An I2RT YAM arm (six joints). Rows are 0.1 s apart.
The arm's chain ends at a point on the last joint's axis. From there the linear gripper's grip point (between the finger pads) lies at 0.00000 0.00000 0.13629 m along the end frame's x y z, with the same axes.
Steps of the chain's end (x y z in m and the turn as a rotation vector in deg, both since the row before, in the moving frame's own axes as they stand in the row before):
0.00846 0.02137 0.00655 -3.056 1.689 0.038
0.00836 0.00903 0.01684 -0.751 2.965 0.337
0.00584 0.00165 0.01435 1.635 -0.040 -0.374
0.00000 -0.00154 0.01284 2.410 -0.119 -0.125
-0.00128 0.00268 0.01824 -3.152 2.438 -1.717
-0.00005 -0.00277 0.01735 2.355 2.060 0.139
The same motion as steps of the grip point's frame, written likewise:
0.01247 0.02864 0.00630 -3.056 1.689 0.038
0.01540 0.01084 0.01665 -0.751 2.965 0.337
0.00573 -0.00224 0.01429 1.635 -0.040 -0.374
-0.00029 -0.00727 0.01272 2.410 -0.119 -0.125
0.00463 0.01008 0.01791 -3.152 2.438 -1.717
0.00485 -0.00836 0.01715 2.355 2.060 0.139

